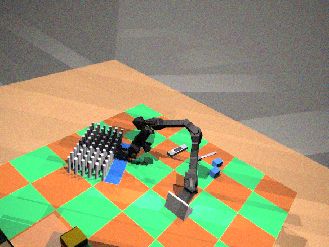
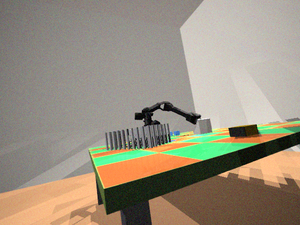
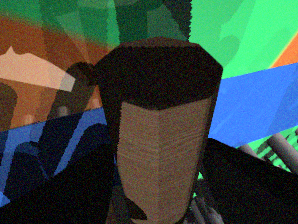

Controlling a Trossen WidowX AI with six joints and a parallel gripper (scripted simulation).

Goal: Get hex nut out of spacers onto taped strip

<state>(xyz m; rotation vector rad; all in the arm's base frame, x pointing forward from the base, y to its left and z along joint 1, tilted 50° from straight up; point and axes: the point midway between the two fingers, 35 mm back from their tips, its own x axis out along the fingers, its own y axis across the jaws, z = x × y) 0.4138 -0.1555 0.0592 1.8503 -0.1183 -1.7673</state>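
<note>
My gripper tip is now 20 mm short of the blue taped strip, 50 mm to the right of it and 30 mm above it. Also, from my gripper tip: black block: 150 mm behind, 570 mm to the left, 10 mm below; then hex nut: 200 mm ahead, 80 mm to the left, 30 mm below; then thin metal rod: 100 mm ahead, 40 mm to the left.
</note>
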